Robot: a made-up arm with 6 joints.
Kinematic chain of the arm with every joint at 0, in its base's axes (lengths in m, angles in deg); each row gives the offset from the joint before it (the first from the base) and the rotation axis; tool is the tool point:
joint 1: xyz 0 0 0.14 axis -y
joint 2: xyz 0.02 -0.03 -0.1 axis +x
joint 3: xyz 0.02 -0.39 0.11 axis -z
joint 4: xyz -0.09 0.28 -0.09 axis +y
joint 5: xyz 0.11 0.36 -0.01 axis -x
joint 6: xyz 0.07 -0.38 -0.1 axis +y
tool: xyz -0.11 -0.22 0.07
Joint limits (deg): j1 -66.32..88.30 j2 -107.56..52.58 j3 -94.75..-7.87 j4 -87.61..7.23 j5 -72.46..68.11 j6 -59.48..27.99
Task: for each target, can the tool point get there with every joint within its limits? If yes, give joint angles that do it. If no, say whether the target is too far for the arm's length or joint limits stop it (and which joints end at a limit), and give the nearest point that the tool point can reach.
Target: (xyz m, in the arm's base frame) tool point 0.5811 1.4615 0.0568
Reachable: no: joint limits stop it (at a limit: joint 1, joint 2, joint 3, joint 5, joint 6) | nearest point 0.3027 0.5829 0.0441 | short by 0.922 m
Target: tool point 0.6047 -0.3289 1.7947
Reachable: no: joint limits stop it (at a limit: joint 3, joint 4, joint 5, joint 6) | nearest point 0.3478 -0.2091 1.0918 | short by 0.758 m
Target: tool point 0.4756 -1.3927 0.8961
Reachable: no: joint limits stop it (at a limit: joint 1, joint 3, joint 4, joint 5, joint 6) | nearest point 0.2886 -0.9424 0.6319 | short by 0.555 m
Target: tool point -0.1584 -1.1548 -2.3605
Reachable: no: too far | nearest point -0.0575 -0.7980 -0.7677 | short by 1.635 m
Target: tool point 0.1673 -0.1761 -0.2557
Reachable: yes | joints 8.67 10.01 -20.20 -22.07 -35.49 11.84
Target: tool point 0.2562 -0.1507 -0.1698
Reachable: yes | joints 47.52 -35.40 -57.71 -46.41 -46.41 -50.99
